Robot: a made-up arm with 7 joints. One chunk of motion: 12 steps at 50 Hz.
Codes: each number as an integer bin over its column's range. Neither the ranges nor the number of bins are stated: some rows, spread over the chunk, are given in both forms.
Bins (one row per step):
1: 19 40 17 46 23 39 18
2: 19 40 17 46 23 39 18
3: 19 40 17 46 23 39 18
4: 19 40 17 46 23 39 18
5: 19 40 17 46 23 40 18
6: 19 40 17 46 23 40 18
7: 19 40 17 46 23 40 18
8: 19 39 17 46 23 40 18
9: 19 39 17 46 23 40 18
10: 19 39 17 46 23 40 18
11: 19 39 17 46 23 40 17
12: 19 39 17 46 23 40 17
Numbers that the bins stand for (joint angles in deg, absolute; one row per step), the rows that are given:
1: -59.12 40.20 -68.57 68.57 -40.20 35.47 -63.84
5: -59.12 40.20 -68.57 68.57 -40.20 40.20 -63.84
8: -59.12 35.47 -68.57 68.57 -40.20 40.20 -63.84
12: -59.12 35.47 -68.57 68.57 -40.20 40.20 -68.57
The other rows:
2: -59.12 40.20 -68.57 68.57 -40.20 35.47 -63.84
3: -59.12 40.20 -68.57 68.57 -40.20 35.47 -63.84
4: -59.12 40.20 -68.57 68.57 -40.20 35.47 -63.84
6: -59.12 40.20 -68.57 68.57 -40.20 40.20 -63.84
7: -59.12 40.20 -68.57 68.57 -40.20 40.20 -63.84
9: -59.12 35.47 -68.57 68.57 -40.20 40.20 -63.84
10: -59.12 35.47 -68.57 68.57 -40.20 40.20 -63.84
11: -59.12 35.47 -68.57 68.57 -40.20 40.20 -68.57

